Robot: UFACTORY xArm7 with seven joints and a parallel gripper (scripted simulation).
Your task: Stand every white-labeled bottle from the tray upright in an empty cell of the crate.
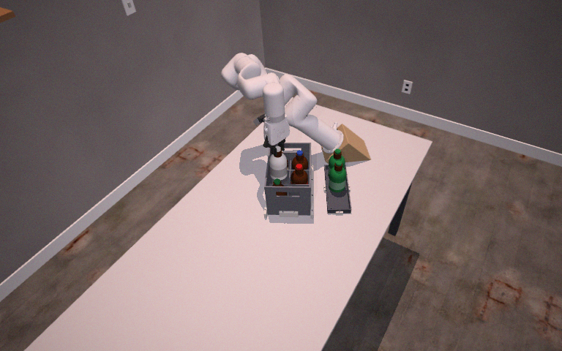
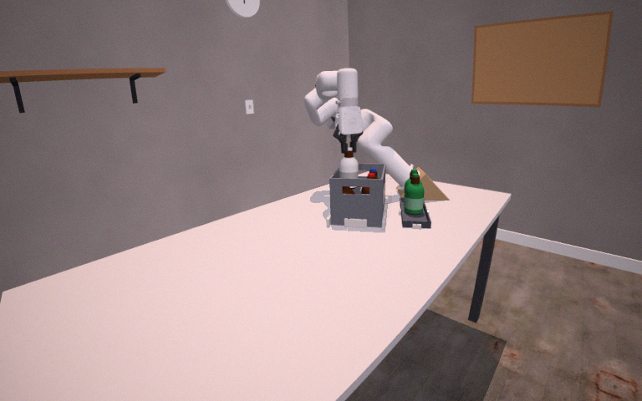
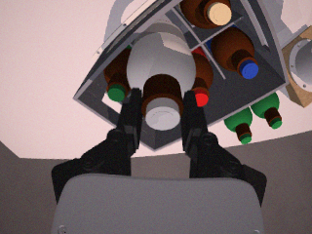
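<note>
Now: the white-labeled bottle 80 mm below my hand. Round my hand: grey crate (10 mm behind, 40 mm to the left, 180 mm below); dark tray (80 mm behind, 240 mm to the left, 250 mm below).
</note>
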